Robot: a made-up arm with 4 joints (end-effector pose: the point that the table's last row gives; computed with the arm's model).
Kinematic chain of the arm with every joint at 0, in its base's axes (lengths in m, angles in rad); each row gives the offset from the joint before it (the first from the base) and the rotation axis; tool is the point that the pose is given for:
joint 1: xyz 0 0 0.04 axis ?
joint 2: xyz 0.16 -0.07 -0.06 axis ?
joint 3: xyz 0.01 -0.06 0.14 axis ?
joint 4: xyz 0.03 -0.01 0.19 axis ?
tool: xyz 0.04 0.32 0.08
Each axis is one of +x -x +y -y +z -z.
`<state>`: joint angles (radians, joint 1 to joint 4).
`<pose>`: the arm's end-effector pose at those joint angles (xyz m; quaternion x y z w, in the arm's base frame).
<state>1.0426 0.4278 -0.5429 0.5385</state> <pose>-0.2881 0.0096 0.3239 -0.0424 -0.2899 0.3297 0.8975</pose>
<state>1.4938 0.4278 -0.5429 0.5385</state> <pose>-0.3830 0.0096 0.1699 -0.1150 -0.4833 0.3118 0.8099</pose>
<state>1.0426 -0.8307 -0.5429 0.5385</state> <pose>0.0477 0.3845 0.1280 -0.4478 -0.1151 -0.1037 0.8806</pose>
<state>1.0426 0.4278 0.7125 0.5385</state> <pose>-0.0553 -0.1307 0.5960 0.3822 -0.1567 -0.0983 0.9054</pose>
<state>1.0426 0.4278 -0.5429 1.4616</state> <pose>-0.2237 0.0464 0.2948 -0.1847 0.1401 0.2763 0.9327</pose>
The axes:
joint 1: -y
joint 2: +x
joint 3: -z
joint 4: +y

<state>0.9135 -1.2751 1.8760 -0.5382</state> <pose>0.0982 0.2799 0.5436 -0.2250 -0.6744 -0.7023 0.0368</pose>
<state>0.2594 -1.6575 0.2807 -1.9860</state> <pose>0.2800 0.2411 -0.2398 -0.5462 -0.6478 0.4932 0.1970</pose>
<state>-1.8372 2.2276 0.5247 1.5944</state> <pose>-0.2207 -0.3920 -0.3348 -0.8464 -0.3881 0.2186 0.2919</pose>
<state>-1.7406 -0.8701 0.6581 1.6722</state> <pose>-0.0457 0.2235 -0.4017 -0.4086 0.8687 -0.2792 0.0189</pose>
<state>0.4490 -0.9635 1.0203 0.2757</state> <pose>0.3706 0.2697 0.3799 -0.2247 -0.2923 -0.5480 0.7509</pose>
